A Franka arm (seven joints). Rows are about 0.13 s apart.
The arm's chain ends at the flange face. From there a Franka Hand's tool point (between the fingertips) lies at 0.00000 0.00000 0.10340 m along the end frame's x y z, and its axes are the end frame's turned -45 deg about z.
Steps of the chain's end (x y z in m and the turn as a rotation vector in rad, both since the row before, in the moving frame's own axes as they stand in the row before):
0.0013 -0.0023 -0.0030 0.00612 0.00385 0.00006
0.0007 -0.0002 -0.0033 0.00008 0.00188 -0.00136
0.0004 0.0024 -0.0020 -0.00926 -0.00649 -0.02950
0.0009 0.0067 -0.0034 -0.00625 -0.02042 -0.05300
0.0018 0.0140 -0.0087 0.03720 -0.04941 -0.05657
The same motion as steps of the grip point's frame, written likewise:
0.0033 -0.0009 -0.0030 0.00161 0.00705 0.00006
0.0008 0.0005 -0.0033 -0.00127 0.00139 -0.00136
-0.0026 0.0022 -0.0020 -0.00196 -0.01114 -0.02950
-0.0061 0.0044 -0.0034 0.01002 -0.01886 -0.05300
-0.0097 0.0049 -0.0089 0.06124 -0.00863 -0.05657

